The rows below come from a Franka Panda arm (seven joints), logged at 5 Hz.
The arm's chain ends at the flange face. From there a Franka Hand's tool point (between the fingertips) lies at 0.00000 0.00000 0.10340 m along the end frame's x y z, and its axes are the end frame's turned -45 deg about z.
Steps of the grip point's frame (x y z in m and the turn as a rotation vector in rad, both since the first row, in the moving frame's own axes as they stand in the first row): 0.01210 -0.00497 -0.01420 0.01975 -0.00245 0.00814; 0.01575 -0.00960 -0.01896 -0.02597 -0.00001 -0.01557; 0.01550 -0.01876 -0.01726 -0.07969 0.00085 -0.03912
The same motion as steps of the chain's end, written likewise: 0.00666 -0.01080 -0.01418 0.01223 -0.01570 0.00814; 0.00244 -0.01981 -0.01893 -0.01837 0.01836 -0.01557; -0.00830 -0.02987 -0.01693 -0.05575 0.05695 -0.03912
